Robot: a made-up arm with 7 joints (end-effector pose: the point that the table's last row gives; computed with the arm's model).
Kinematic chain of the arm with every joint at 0, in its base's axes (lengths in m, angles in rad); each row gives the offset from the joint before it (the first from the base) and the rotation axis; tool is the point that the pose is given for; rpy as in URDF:
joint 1: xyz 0 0 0.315 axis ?
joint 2: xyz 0 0 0 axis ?
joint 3: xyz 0 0 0.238 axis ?
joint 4: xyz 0.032 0 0 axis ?
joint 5: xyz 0.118 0 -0.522 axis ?
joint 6: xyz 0 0 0 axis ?
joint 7: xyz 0.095 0 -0.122 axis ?
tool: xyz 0 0 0 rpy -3.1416 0 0
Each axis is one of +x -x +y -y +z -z.
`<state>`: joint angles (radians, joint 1 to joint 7).
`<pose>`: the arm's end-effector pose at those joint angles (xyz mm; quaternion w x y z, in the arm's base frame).
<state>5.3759 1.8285 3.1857 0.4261 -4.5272 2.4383 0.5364</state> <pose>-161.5 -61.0 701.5 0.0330 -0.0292 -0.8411 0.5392</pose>
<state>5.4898 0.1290 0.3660 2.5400 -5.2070 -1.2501 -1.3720</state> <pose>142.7 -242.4 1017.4 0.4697 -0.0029 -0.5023 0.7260</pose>
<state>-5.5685 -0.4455 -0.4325 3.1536 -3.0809 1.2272 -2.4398</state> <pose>-445.2 -294.4 1046.4 0.2963 0.7337 -0.0670 -0.6077</pose>
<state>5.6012 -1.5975 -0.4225 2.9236 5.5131 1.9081 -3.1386</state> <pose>-717.2 386.9 382.3 0.7781 0.5986 0.0340 -0.1873</pose>
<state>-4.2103 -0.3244 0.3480 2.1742 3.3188 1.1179 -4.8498</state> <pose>-217.4 85.6 1182.9 0.3954 -0.1176 0.1891 -0.8911</pose>
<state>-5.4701 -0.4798 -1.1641 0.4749 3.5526 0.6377 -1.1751</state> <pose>501.8 -61.2 120.4 0.5148 -0.0196 0.8237 -0.2371</pose>
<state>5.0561 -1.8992 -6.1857 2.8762 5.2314 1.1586 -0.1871</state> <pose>-348.0 819.6 151.2 0.6285 -0.4112 -0.2852 0.5955</pose>
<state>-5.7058 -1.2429 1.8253 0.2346 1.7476 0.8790 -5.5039</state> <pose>119.4 424.7 86.4 0.1144 -0.9875 -0.0192 -0.1068</pose>
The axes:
joint 1: +z
joint 2: +y
joint 3: +z
joint 4: -y
joint 5: -z
joint 6: +y
joint 7: -z

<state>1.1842 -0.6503 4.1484 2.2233 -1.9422 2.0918 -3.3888</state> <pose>-44.8 -711.6 687.9 0.4778 -0.5557 -0.5690 0.3730</pose>
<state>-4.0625 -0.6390 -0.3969 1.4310 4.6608 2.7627 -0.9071</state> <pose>162.5 301.5 793.8 0.5092 0.6112 0.6015 -0.0735</pose>
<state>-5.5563 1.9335 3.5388 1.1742 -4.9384 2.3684 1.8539</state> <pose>425.2 -78.6 671.7 0.0299 -0.0481 0.9772 -0.2048</pose>
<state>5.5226 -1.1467 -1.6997 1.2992 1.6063 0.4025 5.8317</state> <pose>-633.2 -362.5 266.0 0.1326 0.3676 0.5368 -0.7478</pose>
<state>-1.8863 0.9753 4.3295 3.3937 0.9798 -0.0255 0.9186</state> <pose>73.5 -755.3 744.1 0.6729 0.3930 -0.3281 0.5339</pose>
